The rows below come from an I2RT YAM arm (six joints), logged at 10 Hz.
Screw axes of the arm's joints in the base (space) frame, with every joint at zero. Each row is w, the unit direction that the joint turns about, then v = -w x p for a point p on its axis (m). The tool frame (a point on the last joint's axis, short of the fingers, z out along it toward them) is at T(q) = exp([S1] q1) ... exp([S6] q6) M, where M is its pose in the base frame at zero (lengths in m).
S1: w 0 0 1 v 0 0 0
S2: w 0 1 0 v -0.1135 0 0.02
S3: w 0 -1 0 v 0.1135 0 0.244
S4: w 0 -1 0 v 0.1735 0 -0.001
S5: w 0 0 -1 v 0 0.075 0
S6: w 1 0 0 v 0 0.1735 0
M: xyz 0.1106 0 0.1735 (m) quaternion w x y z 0.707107 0 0.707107 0
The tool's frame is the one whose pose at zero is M.
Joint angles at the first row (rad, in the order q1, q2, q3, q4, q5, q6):
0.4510 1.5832 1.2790 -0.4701 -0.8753 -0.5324
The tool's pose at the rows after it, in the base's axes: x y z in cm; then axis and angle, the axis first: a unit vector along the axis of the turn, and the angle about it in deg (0 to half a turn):
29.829 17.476 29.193 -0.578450 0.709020 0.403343 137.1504
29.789 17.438 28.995 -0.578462 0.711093 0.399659 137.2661
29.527 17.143 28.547 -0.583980 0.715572 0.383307 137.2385
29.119 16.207 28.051 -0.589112 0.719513 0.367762 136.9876
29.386 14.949 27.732 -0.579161 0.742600 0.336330 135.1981
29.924 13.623 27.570 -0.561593 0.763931 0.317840 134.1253
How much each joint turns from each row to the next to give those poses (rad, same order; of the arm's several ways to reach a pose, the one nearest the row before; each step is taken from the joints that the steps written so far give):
0.0000 0.0029 -0.0026 0.0014 0.0024 0.0001
0.0000 -0.0009 -0.0068 0.0010 0.0074 -0.0033
-0.0026 -0.0109 -0.0224 -0.0046 0.0271 -0.0270
-0.0190 -0.0251 -0.0379 -0.0084 0.0147 -0.0394
-0.0342 -0.0198 -0.0324 0.0290 0.0519 -0.0027
-0.0416 -0.0060 -0.0124 0.0134 0.0247 0.0071

